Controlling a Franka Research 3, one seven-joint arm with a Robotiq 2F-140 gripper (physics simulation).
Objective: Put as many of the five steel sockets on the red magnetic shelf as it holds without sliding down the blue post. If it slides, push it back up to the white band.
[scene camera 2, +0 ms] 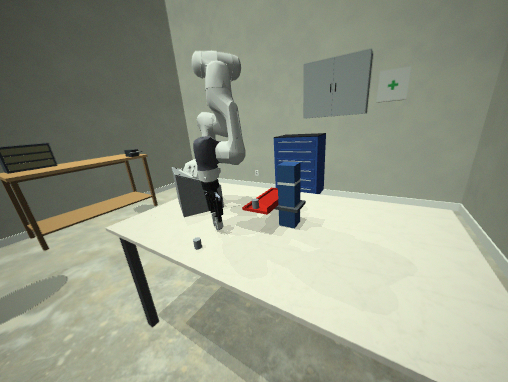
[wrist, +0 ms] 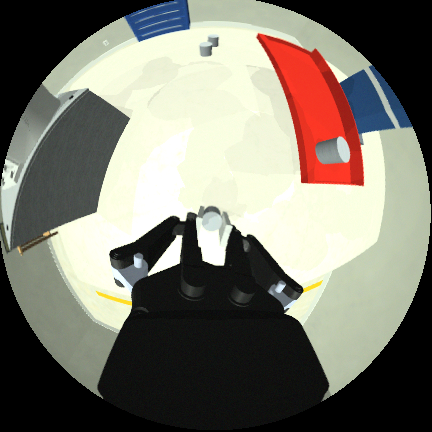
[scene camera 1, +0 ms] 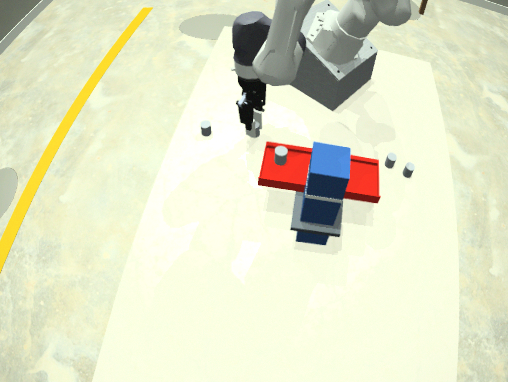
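My gripper (scene camera 1: 253, 124) (scene camera 2: 218, 223) (wrist: 211, 216) is shut on a steel socket (scene camera 1: 253, 132) (wrist: 212, 219), low over the table behind and left of the shelf in scene camera 1; whether the socket touches the table I cannot tell. The red shelf (scene camera 1: 295, 176) (scene camera 2: 266, 202) (wrist: 320, 112) carries one upright socket (scene camera 1: 281, 155) (scene camera 2: 255, 203) (wrist: 332, 150) near its left end. Its grey bracket (scene camera 1: 296, 215) (scene camera 2: 301, 205) sits on the blue post (scene camera 1: 320, 211) (scene camera 2: 289, 217), below the white band (scene camera 1: 324, 198) (scene camera 2: 288, 183). One socket (scene camera 1: 206, 128) (scene camera 2: 197, 243) stands left on the table.
Two more sockets (scene camera 1: 390, 160) (scene camera 1: 408, 170) (wrist: 213, 40) (wrist: 205, 49) stand beyond the shelf's right end. The grey robot base block (scene camera 1: 325, 82) (scene camera 2: 192, 195) (wrist: 75, 160) is behind the shelf. The table (scene camera 1: 225, 310) (scene camera 2: 375, 265) has its left edge beyond the left socket.
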